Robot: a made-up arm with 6 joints. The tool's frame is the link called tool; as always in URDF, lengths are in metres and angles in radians. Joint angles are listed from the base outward. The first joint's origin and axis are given. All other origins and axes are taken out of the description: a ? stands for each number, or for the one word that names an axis. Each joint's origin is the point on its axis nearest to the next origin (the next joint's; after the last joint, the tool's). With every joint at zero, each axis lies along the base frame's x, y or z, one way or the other. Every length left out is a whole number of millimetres.
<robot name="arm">
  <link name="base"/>
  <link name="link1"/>
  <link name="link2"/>
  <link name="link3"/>
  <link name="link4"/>
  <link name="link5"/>
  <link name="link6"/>
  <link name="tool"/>
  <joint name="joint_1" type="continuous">
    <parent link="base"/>
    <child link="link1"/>
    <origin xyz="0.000 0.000 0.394" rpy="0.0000 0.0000 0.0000"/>
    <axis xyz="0 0 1"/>
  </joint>
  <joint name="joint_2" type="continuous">
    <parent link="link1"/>
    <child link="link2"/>
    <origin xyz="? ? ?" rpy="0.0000 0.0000 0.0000"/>
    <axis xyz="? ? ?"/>
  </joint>
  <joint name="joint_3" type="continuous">
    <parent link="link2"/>
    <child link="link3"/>
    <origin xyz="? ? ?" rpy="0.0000 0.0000 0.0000"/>
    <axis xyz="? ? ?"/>
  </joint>
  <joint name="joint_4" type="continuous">
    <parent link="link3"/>
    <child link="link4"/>
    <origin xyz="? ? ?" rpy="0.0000 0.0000 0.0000"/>
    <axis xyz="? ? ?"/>
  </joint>
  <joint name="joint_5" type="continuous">
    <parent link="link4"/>
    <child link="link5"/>
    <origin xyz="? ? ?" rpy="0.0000 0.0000 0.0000"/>
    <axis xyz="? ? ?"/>
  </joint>
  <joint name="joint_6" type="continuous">
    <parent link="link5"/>
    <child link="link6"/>
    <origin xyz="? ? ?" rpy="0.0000 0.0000 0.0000"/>
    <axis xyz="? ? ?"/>
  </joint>
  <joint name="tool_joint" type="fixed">
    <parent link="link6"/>
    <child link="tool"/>
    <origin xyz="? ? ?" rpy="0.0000 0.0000 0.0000"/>
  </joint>
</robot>
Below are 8 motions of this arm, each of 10 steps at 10 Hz.
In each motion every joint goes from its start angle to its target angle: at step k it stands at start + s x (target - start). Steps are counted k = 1, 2, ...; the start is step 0. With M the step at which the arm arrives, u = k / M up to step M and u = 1 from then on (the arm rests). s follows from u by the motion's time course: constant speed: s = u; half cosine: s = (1 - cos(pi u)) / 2; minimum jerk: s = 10 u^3 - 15 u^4 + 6 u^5.
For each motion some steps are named. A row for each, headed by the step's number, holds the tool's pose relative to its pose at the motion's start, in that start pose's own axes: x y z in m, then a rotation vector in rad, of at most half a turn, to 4 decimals.
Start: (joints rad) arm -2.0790 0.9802 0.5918 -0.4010 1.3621 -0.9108
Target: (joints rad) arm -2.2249 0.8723 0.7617 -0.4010 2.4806 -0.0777
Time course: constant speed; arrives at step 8
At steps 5, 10:
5: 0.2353 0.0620 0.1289 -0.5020 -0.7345 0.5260
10: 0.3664 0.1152 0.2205 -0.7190 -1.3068 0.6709

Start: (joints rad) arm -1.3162 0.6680 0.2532 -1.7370 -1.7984 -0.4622
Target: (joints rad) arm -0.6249 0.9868 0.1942 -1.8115 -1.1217 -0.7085
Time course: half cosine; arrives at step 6
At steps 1, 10:
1: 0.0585 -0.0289 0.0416 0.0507 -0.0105 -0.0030
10: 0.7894 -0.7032 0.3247 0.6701 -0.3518 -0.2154

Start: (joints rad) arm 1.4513 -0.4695 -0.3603 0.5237 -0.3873 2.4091
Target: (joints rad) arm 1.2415 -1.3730 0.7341 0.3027 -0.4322 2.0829
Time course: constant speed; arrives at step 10
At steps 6, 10:
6: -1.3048 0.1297 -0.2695 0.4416 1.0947 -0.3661
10: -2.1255 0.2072 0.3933 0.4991 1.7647 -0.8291

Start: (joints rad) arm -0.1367 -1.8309 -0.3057 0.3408 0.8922 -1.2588
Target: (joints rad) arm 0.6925 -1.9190 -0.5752 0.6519 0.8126 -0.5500
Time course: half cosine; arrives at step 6
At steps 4, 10:
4: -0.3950 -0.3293 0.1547 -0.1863 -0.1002 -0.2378
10: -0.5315 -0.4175 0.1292 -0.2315 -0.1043 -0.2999

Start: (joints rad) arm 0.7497 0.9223 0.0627 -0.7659 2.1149 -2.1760
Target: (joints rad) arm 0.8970 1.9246 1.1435 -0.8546 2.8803 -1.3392
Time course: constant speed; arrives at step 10
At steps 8, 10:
8: -0.5998 -0.2945 0.2476 -0.5695 0.0976 0.6023
10: -0.7616 -0.2769 0.3112 -0.7034 0.0498 0.7659

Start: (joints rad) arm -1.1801 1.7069 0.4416 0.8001 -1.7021 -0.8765
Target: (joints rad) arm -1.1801 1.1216 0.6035 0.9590 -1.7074 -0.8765
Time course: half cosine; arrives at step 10
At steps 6, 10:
6: -0.3481 -0.7102 -0.0552 0.3785 -0.2440 0.2115
10: -0.4436 -1.1027 -0.2017 0.5912 -0.3580 0.3157

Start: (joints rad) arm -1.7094 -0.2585 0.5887 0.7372 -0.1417 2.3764
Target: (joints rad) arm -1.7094 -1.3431 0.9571 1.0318 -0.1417 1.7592
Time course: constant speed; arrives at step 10
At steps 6, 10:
6: -1.1501 0.0569 -0.8331 0.2726 0.8826 -0.0991
10: -2.1381 0.1336 -0.7918 0.4213 1.4647 -0.2658

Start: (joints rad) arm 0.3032 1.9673 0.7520 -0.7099 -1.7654 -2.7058
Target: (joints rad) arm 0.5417 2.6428 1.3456 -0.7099 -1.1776 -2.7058
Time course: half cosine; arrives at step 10
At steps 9, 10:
9: 0.4764 0.3987 -0.2173 -0.0235 0.3267 0.3969
10: 0.4884 0.4102 -0.2167 -0.0256 0.3349 0.4069

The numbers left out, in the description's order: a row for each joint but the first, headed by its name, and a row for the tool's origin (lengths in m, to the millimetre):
joint_2: xyz 0.000 0.000 0.000, axis 0 1 0
joint_3: xyz 0.000 0.000 0.900, axis 0 -1 0
joint_4: xyz 1.083 0.000 0.000, axis -1 0 0
joint_5: xyz 0.000 -0.194 0.000, axis 0 -1 0
joint_6: xyz 0.000 0.000 0.000, axis -1 0 0
tool: xyz 0.000 0.000 0.000

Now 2 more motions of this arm.
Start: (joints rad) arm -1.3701 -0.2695 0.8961 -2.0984 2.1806 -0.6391
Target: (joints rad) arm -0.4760 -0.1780 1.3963 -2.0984 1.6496 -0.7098
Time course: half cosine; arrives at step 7
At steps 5, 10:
5: -0.1766 0.3289 -0.0947 -0.0492 0.1075 -1.0261
10: -0.1592 0.3947 -0.1474 -0.0138 0.0713 -1.2545

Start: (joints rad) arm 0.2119 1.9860 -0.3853 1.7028 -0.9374 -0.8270
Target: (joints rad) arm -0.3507 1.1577 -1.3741 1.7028 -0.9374 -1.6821
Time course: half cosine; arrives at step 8
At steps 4, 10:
4: -0.1634 0.0213 -0.3862 0.4943 0.0469 0.2831
10: -0.3419 0.2008 -0.7504 0.9645 0.1970 0.5583

